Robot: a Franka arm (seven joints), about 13 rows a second.
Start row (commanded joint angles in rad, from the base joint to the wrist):
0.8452, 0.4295, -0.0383, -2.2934, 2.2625, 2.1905, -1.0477
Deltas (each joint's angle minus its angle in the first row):
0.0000, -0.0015, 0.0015, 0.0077, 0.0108, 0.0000, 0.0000
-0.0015, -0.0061, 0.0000, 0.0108, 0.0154, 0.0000, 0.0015
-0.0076, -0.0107, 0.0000, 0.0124, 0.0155, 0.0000, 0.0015
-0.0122, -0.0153, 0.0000, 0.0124, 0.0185, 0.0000, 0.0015
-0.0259, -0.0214, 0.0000, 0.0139, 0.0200, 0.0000, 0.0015
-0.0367, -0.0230, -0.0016, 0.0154, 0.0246, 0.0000, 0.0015
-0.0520, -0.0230, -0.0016, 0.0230, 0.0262, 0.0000, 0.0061
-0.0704, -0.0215, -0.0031, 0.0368, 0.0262, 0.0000, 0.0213
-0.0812, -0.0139, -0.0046, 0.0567, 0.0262, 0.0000, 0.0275
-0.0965, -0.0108, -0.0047, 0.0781, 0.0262, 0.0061, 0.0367
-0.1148, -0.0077, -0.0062, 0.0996, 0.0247, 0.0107, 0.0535
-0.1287, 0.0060, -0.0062, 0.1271, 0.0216, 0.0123, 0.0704
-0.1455, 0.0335, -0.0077, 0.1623, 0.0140, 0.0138, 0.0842
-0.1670, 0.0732, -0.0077, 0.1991, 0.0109, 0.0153, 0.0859
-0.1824, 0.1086, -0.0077, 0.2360, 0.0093, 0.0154, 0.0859
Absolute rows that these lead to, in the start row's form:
0.8452, 0.4280, -0.0368, -2.2857, 2.2733, 2.1905, -1.0477
0.8437, 0.4234, -0.0383, -2.2826, 2.2779, 2.1905, -1.0462
0.8376, 0.4188, -0.0383, -2.2810, 2.2780, 2.1905, -1.0462
0.8330, 0.4142, -0.0383, -2.2810, 2.2810, 2.1905, -1.0462
0.8193, 0.4081, -0.0383, -2.2795, 2.2825, 2.1905, -1.0462
0.8085, 0.4065, -0.0399, -2.2780, 2.2871, 2.1905, -1.0462
0.7932, 0.4065, -0.0399, -2.2704, 2.2887, 2.1905, -1.0416
0.7748, 0.4080, -0.0414, -2.2566, 2.2887, 2.1905, -1.0264
0.7640, 0.4156, -0.0429, -2.2367, 2.2887, 2.1905, -1.0202
0.7487, 0.4187, -0.0430, -2.2153, 2.2887, 2.1966, -1.0110
0.7304, 0.4218, -0.0445, -2.1938, 2.2872, 2.2012, -0.9942
0.7165, 0.4355, -0.0445, -2.1663, 2.2841, 2.2028, -0.9773
0.6997, 0.4630, -0.0460, -2.1311, 2.2765, 2.2043, -0.9635
0.6782, 0.5027, -0.0460, -2.0943, 2.2734, 2.2058, -0.9618
0.6628, 0.5381, -0.0460, -2.0574, 2.2718, 2.2059, -0.9618

